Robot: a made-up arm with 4 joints.
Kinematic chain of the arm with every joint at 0, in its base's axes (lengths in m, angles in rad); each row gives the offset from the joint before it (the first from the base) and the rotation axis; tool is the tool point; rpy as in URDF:
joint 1: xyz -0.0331 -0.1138 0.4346 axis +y
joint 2: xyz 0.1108 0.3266 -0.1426 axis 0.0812 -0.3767 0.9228
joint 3: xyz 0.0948 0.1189 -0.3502 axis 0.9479 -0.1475 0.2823
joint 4: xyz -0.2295 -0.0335 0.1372 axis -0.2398 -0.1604 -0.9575
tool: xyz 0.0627 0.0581 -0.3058 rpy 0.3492 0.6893 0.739
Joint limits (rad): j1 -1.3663..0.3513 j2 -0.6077..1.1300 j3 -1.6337..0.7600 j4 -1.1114..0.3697
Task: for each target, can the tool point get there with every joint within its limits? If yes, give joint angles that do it. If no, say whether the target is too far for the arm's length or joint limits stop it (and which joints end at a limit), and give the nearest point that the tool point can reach.
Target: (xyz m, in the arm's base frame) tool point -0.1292 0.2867 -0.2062
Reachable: yes | joints 0.0906 0.2008 -1.2677 -0.5785
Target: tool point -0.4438 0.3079 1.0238
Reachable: no: joint limits stop it (at a limit: joint 1, joint 2, joint 3, joint 4) | nearest point -0.2263 0.2981 0.0173 | short by 1.030 m
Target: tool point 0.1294 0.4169 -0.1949
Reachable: yes | joints -0.3093 -0.2256 -0.1689 -0.5395
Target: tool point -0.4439 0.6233 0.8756
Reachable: no: joint limits stop it (at a limit: joint 1, joint 2, joint 3, joint 4) | nearest point -0.2263 0.2981 0.0173 | short by 0.943 m
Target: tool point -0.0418 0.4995 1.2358
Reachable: no: joint limits stop it (at a limit: joint 1, joint 2, joint 4) | nearest point 0.4996 0.2395 0.4834 | short by 0.963 m
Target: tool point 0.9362 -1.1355 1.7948
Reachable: no: too far | nearest point 0.5383 0.2564 0.5013 | short by 1.941 m
